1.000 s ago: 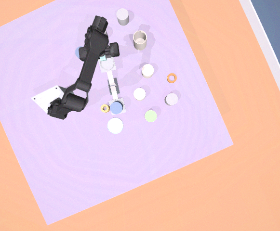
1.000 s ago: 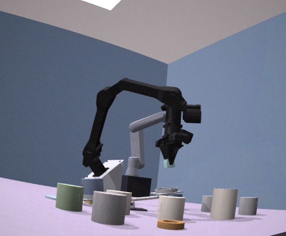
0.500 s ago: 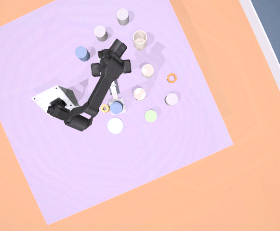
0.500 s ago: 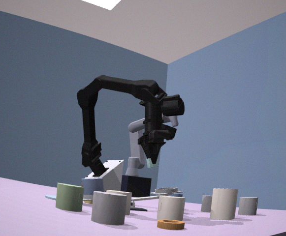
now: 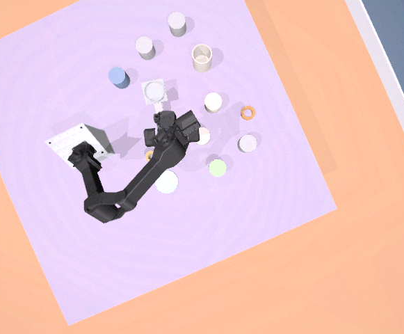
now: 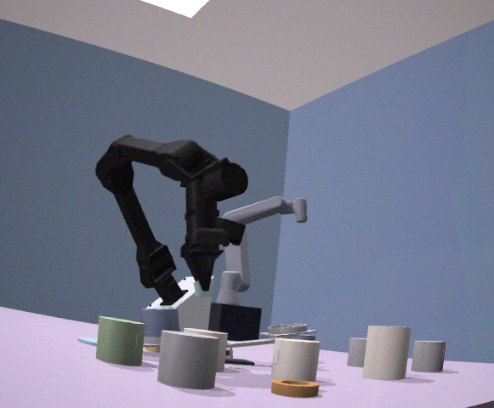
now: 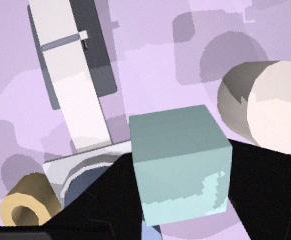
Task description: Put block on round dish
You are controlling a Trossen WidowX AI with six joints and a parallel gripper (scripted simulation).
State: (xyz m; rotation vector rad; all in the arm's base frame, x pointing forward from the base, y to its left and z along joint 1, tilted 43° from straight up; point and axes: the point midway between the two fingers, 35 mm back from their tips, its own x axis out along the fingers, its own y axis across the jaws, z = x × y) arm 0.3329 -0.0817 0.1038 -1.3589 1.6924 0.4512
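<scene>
Now: the round dish 14 cm behind my gripper tip, 13 cm to the right of it and 13 cm below it. Also, from my gripper tip: pale teal block 1 cm above; then white balance beam 11 cm below, 8 cm to the left, 2 cm behind; then yellow ring 14 cm behind, 11 cm below, 1 cm to the right.
</scene>
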